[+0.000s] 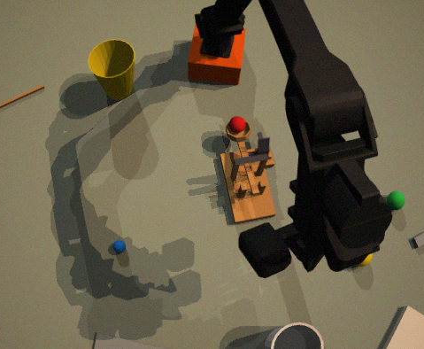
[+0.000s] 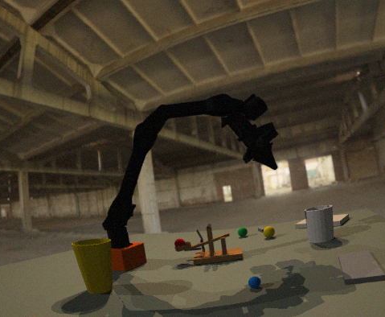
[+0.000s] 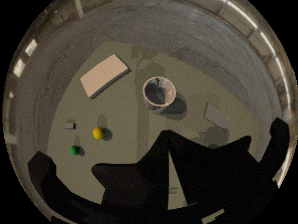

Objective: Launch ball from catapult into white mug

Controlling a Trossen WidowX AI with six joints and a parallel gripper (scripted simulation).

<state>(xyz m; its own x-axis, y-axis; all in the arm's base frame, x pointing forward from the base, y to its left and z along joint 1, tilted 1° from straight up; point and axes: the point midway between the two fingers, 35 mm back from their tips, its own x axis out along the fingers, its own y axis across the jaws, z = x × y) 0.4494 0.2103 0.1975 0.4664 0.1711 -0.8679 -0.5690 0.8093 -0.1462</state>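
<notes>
Now: the red ball 280 mm behind my gripper tip, 140 mm to the right of it and 180 mm below it. Also, from my gripper tip: yellow ball 90 mm behind, 150 mm to the left, 220 mm below; wooden catapult 220 mm behind, 100 mm to the right, 190 mm below; white mug 110 mm ahead, 40 mm to the left, 210 mm below.
</notes>
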